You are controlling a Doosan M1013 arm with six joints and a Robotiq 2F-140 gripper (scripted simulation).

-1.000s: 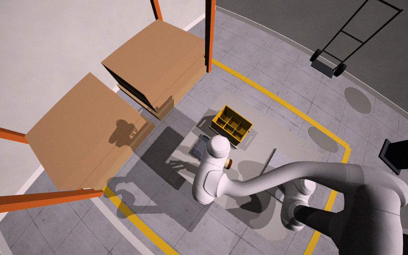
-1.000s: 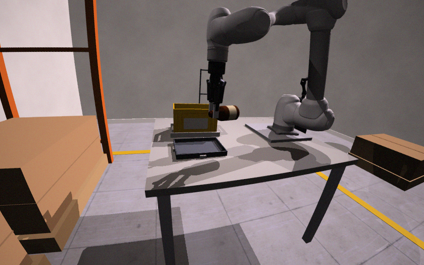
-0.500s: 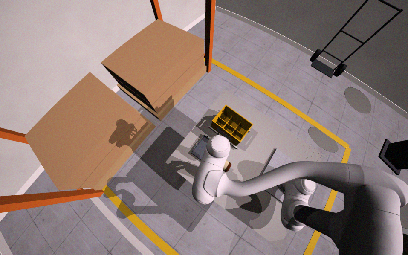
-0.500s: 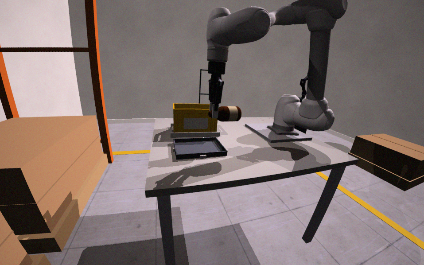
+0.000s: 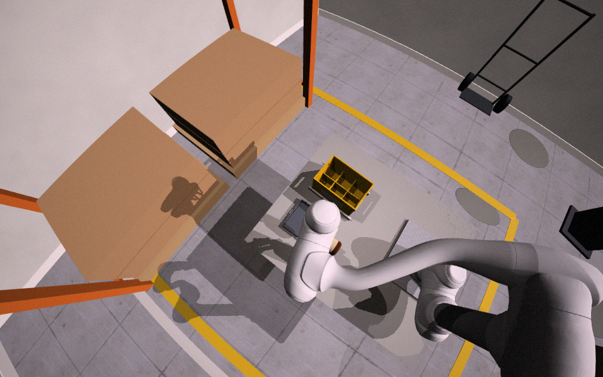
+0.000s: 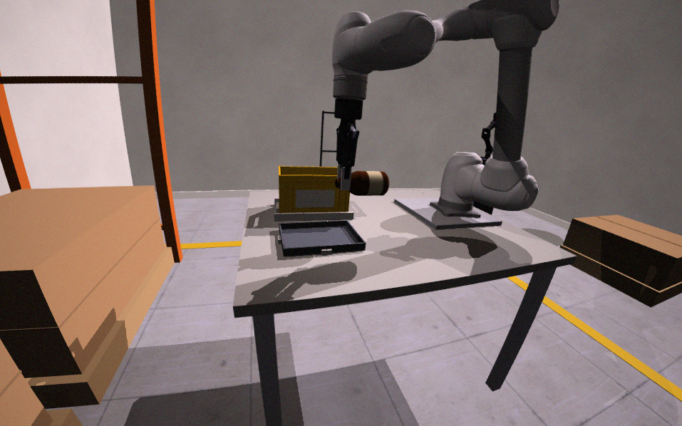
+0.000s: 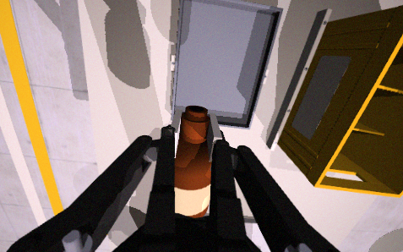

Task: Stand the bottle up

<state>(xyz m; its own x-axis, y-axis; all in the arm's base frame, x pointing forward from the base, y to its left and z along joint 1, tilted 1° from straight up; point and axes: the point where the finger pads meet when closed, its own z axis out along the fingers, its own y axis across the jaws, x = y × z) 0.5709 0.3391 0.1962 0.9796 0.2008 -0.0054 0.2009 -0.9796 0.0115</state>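
The brown bottle is 50 mm behind my hand, 10 mm to the right of it and 20 mm below it. Also, from my hand: dark grey tray (60 mm ahead, 40 mm to the right, 210 mm below); then yellow crate (90 mm ahead, 310 mm to the right, 140 mm below).
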